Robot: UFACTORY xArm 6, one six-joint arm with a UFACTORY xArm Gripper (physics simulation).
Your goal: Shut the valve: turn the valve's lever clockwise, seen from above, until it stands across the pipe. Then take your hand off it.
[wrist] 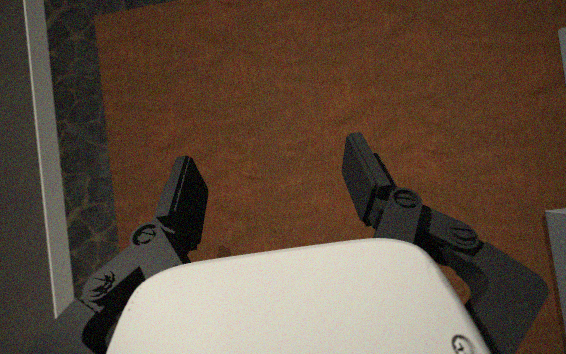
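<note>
My gripper (272, 163) is open and empty, its two dark fingers wide apart above the brown wooden table top (260, 75). The valve, its lever and the pipe do not show in the wrist view. The pale gripper housing hides the bottom middle of the view.
A light grey strip (49, 165) runs along the left side, with a dark veined surface (82, 150) between it and the table's edge. Parts of two grey objects show at the right edge, one higher (563, 45) and one lower (557, 240); what they are is unclear.
</note>
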